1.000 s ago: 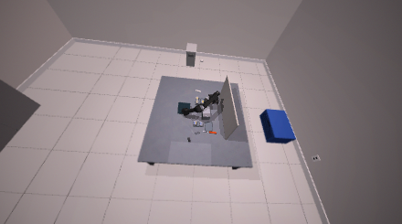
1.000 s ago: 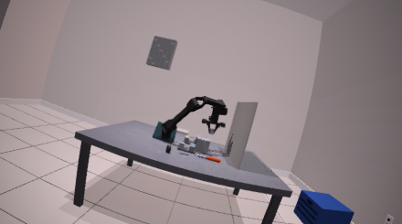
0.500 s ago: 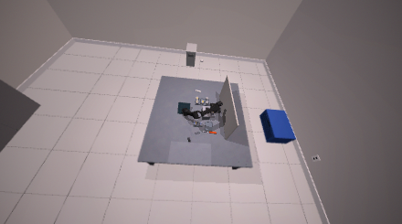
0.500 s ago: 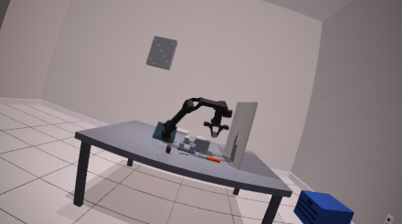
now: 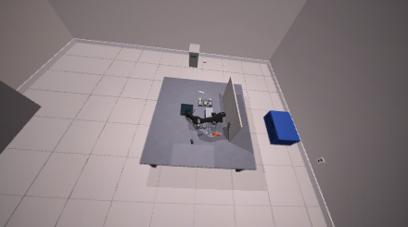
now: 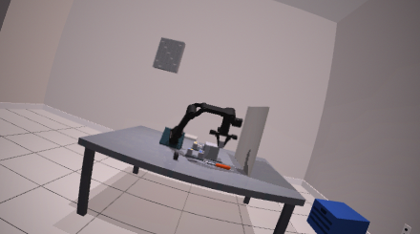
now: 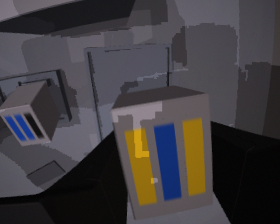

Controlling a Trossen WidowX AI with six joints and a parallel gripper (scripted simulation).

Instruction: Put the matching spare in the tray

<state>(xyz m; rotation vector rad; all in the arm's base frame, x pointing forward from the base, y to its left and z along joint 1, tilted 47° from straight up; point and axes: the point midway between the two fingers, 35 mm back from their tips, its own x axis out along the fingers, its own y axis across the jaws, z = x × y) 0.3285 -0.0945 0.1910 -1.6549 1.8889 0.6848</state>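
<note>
My gripper tip is now 1 cm past the flat grey tray, 2 cm to the left of it and 11 cm above it. The rest, counted from my gripper tip: grey panel (21 cm ahead, 14 cm to the left, 11 cm above); dark item (27 cm behind, 19 cm to the right, 9 cm below).
</note>
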